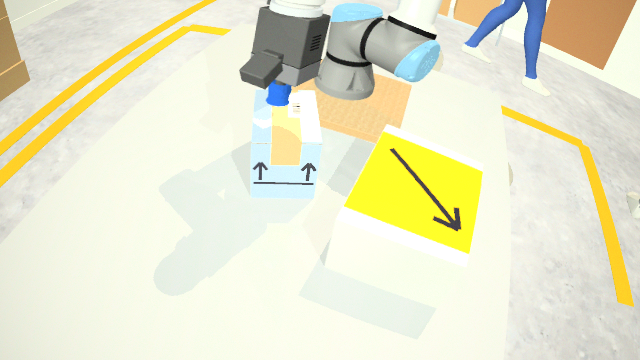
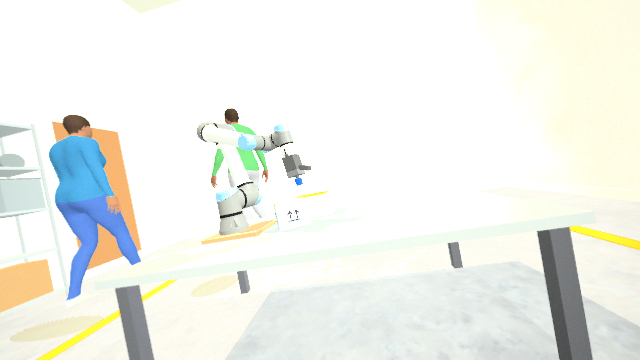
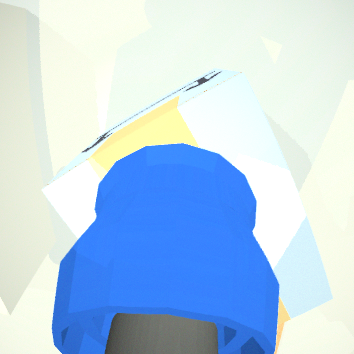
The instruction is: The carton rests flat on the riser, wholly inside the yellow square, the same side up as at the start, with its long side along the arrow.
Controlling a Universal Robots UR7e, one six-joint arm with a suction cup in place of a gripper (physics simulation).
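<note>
The carton (image 1: 284,156) (image 2: 291,216) (image 3: 228,119) is pale blue with a tan tape strip, a white label on top and two up arrows on its front face. It stands on the table, left of the riser. My suction cup (image 1: 278,94) (image 2: 298,181) (image 3: 175,211) hangs a little above the back of the carton's top, apart from it, and holds nothing. The white riser (image 1: 393,268) stands to the right. Its top bears the yellow square (image 1: 393,201) with a black arrow (image 1: 423,186) that points to the near right. Nothing lies on the square.
The arm's base stands on an orange mat (image 1: 380,111) behind the carton and riser. The table (image 1: 111,268) (image 2: 402,223) is pale. A person in blue (image 1: 514,26) (image 2: 80,178) and a person in green (image 2: 243,156) walk behind it. Yellow lines (image 1: 603,214) mark the floor.
</note>
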